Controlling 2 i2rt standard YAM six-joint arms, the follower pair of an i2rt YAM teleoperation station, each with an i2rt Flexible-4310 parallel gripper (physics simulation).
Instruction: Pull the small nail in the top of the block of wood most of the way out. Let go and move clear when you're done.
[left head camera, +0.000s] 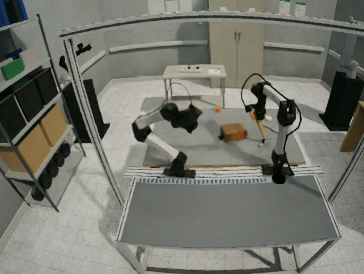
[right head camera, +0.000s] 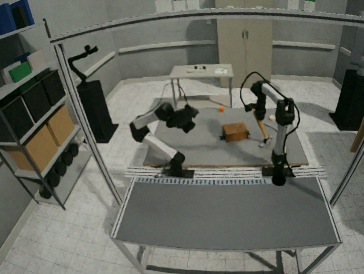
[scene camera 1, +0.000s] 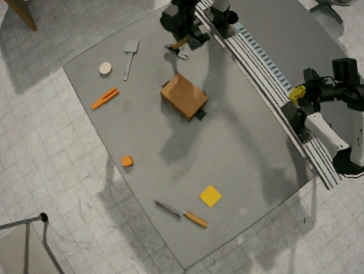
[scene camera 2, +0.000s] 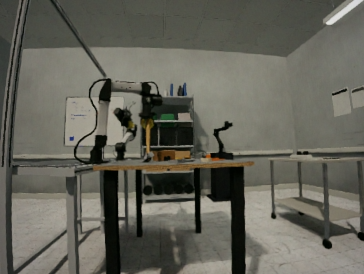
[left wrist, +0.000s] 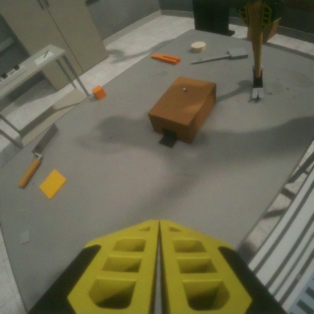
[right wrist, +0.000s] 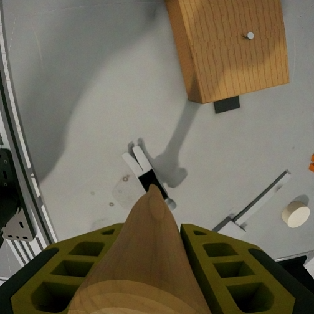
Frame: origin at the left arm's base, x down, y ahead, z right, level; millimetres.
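Seen in the pictures: left gripper, fingertip midpoint: (left head camera: 196, 124) (right head camera: 194, 124) (scene camera 1: 288, 97) (scene camera 2: 133, 127); right gripper, fingertip midpoint: (left head camera: 258, 120) (right head camera: 258, 119) (scene camera 1: 184, 39) (scene camera 2: 147, 129); left arm's base, origin of the base link: (left head camera: 179, 174) (right head camera: 177, 173) (scene camera 1: 296, 123); right arm's base, origin of the base link: (left head camera: 276, 171) (right head camera: 277, 172) (scene camera 1: 218, 22) (scene camera 2: 96, 162).
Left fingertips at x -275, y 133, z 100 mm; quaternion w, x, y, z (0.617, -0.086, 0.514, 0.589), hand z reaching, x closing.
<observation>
Offsets run from my left fingertips to a thing's top centre. "*": to the spot under its first point.
The brown wood block @(dx +201, dy +260, dz +242 mm) (left head camera: 234, 132) (right head camera: 235, 132) (scene camera 1: 184, 96) (left wrist: 182, 107) (right wrist: 230, 60) lies on the table with a black piece at its lower edge. The small nail (left wrist: 185, 89) (right wrist: 250, 35) stands in its top with its round head showing above the wood. My right gripper (right wrist: 153, 231) is shut on the wooden handle of the hammer @(* dx +113, dy +178, dz +426 mm) (scene camera 2: 148, 135) (left wrist: 257, 45) (right wrist: 150, 250), beside the block and apart from it. The hammer hangs head down, its claw low over the table. My left gripper (left wrist: 158, 227) (scene camera 1: 297, 94) is shut and empty, away from the block.
A spatula-like tool @(dx +256, dy +381, dz +544 mm) (scene camera 1: 129, 57) (left wrist: 220, 58), a pale disc @(dx +249, dy +494, dz +558 mm) (scene camera 1: 105, 68) (right wrist: 296, 214) and an orange tool @(dx +258, dy +562, dz +428 mm) (scene camera 1: 105, 98) (left wrist: 166, 59) lie beyond the block. An orange cube @(dx +236, dy +595, dz +127 mm) (scene camera 1: 127, 161), a yellow square @(* dx +264, dy +373, dz -166 mm) (scene camera 1: 210, 196) and a wooden-handled blade @(dx +231, dy +507, dz -162 mm) (scene camera 1: 195, 220) lie farther along the table.
</observation>
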